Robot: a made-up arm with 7 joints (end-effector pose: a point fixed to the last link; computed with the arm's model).
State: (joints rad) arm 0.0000 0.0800 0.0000 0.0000 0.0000 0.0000 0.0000
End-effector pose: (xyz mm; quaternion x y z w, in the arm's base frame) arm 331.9 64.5 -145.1 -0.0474 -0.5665 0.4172 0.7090
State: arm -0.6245 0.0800 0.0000 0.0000 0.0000 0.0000 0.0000
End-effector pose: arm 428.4 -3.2 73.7 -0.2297 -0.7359 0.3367 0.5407
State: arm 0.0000 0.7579 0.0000 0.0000 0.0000 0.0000 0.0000
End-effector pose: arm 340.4 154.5 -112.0 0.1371 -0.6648 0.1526 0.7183
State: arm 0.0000 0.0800 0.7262 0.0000 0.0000 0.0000 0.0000
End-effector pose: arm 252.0 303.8 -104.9 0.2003 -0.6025 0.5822 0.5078
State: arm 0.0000 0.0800 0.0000 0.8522 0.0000 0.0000 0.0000
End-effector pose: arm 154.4 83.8 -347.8 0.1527 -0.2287 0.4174 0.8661
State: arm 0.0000 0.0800 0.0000 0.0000 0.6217 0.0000 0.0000
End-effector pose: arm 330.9 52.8 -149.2 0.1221 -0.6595 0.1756 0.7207
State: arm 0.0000 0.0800 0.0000 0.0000 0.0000 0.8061 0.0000
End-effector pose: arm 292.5 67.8 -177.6 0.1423 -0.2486 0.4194 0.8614
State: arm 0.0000 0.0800 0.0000 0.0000 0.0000 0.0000 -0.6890
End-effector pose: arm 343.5 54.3 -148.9 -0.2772 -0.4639 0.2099 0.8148
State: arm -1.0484 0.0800 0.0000 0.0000 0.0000 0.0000 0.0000
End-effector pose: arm 407.4 -47.0 236.8 -0.3418 -0.8110 0.2630 0.3954
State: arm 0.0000 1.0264 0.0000 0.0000 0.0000 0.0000 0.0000
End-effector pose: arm 347.5 180.4 -84.1 0.2070 -0.6832 0.0412 0.6991
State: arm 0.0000 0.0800 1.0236 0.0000 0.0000 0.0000 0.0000
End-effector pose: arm 175.1 373.1 -79.5 0.2960 -0.5945 0.6288 0.4044
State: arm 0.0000 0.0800 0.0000 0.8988 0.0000 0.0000 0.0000
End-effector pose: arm 140.4 84.5 -353.8 0.1632 -0.2084 0.4152 0.8703
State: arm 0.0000 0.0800 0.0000 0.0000 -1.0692 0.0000 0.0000
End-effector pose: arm 329.5 82.7 -154.8 -0.3193 -0.2875 0.7281 0.5342
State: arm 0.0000 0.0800 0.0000 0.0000 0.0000 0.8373 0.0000
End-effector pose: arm 290.5 67.9 -178.1 0.1493 -0.2351 0.4181 0.8646
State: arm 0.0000 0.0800 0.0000 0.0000 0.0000 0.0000 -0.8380
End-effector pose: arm 344.9 51.2 -149.5 -0.3235 -0.4340 0.1609 0.8253
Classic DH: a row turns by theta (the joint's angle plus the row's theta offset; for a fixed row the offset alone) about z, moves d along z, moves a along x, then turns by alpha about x. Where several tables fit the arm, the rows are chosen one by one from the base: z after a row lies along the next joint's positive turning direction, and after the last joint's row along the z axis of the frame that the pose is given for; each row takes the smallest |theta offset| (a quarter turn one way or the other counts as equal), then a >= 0, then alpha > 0; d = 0 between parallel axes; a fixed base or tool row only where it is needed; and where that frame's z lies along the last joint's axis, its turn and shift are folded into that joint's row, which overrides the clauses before.
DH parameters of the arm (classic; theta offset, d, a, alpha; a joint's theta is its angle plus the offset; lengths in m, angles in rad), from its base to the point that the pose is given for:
base (fixed): -0.071 0.1108 0.0253 -1.3004
joint 1: -1.3111 0.0528 -0.0436 -1.5708
joint 2: 1.2915 0.0008 0.003 1.5708
joint 3: 1.5708 -0.1309 0.0332 -1.5708
joint 4: 1.5708 -0.006 0.034 1.5708
joint 5: 0 0.2629 -0.0351 -1.5708
joint 6: -1.5708 -0.021 0.0554 1.5708
joint 7: -1.1602 -0.012 -0.0169 1.404
tool (fixed): 2.3686 -0.0165 0 0

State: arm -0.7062 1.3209 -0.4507 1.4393 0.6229 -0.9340 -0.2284
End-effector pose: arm 272.3 426.6 -61.4 0.3509 -0.4303 -0.2788 0.7836
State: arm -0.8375 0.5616 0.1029 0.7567 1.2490 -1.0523 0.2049
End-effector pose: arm 463.7 108.0 -44.1 0.0187 -0.8532 -0.3224 0.4095
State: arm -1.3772 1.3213 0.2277 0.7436 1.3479 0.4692 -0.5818
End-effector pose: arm 322.3 338.5 344.2 0.7248 -0.4927 0.2518 0.4104
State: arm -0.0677 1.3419 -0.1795 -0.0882 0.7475 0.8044 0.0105
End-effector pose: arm 331.8 191.6 -63.0 0.6752 -0.5422 -0.2117 0.4531
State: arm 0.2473 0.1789 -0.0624 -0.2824 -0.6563 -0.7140 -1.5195
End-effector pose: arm 309.7 76.6 -70.6 -0.6046 -0.6019 -0.0802 0.5154
